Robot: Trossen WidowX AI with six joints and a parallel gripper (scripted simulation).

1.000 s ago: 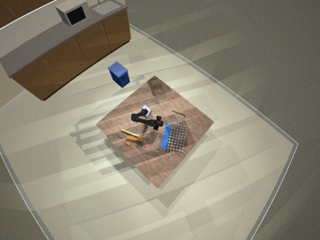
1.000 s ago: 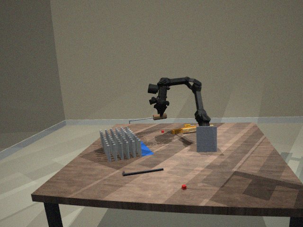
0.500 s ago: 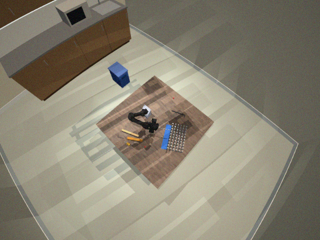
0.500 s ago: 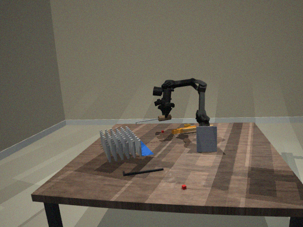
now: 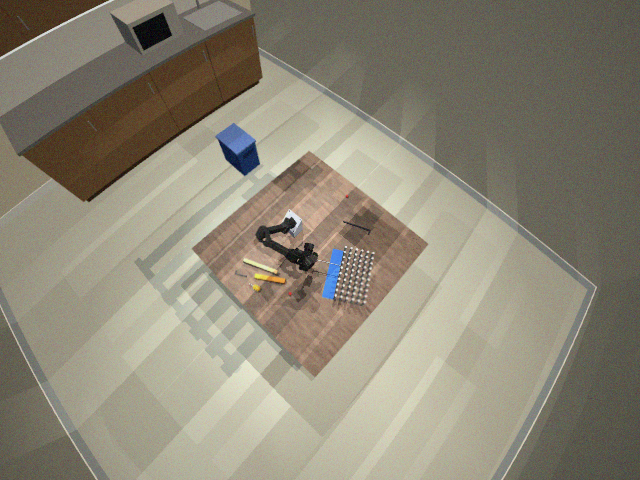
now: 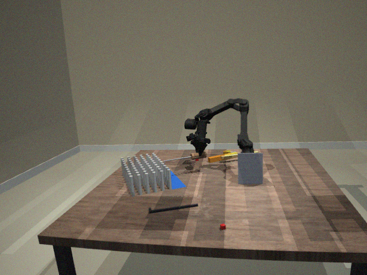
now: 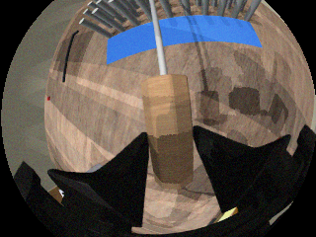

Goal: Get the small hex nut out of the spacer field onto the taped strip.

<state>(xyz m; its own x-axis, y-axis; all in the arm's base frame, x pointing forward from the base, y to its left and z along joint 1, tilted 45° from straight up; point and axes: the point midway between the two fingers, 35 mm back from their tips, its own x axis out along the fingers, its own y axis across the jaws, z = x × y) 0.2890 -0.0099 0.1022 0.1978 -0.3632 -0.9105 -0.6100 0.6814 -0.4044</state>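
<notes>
My gripper tip is now 16 cm short of the blue taped strip, 8 cm to the right of it and 11 cm above it. From my gripper tip the other things lie so: pick tool 9 cm ahead, 6 cm to the left.
</notes>
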